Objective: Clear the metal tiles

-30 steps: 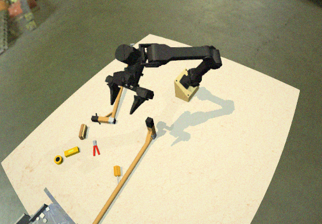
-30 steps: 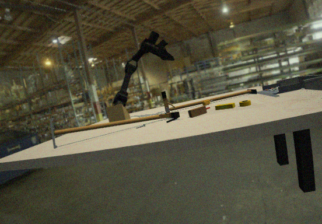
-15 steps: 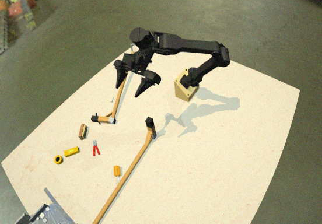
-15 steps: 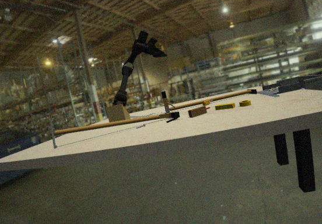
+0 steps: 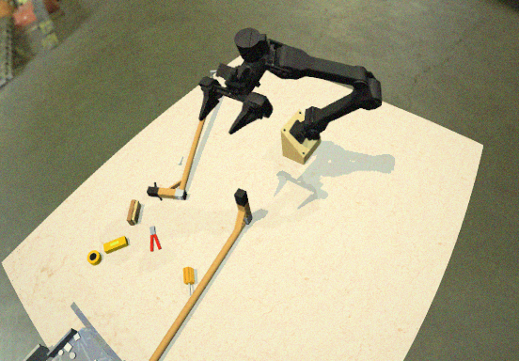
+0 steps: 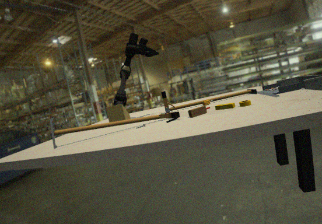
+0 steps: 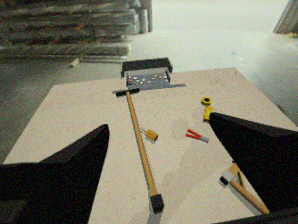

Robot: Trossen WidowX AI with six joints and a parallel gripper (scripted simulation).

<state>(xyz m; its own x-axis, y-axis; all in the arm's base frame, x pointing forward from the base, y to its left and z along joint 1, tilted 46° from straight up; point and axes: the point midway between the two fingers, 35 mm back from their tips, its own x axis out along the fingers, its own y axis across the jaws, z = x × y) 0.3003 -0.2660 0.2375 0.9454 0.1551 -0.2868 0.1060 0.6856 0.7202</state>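
My gripper tip is 39 cm above the screwdriver, 24 cm short of it and 3 cm to the left of it. Round my gripper tip: yellow tape roll 39 cm below, 37 cm ahead, 36 cm to the right; then yellow level 39 cm below, 33 cm to the right, 28 cm ahead; then wooden block 39 cm below, 35 cm to the right, 15 cm ahead.
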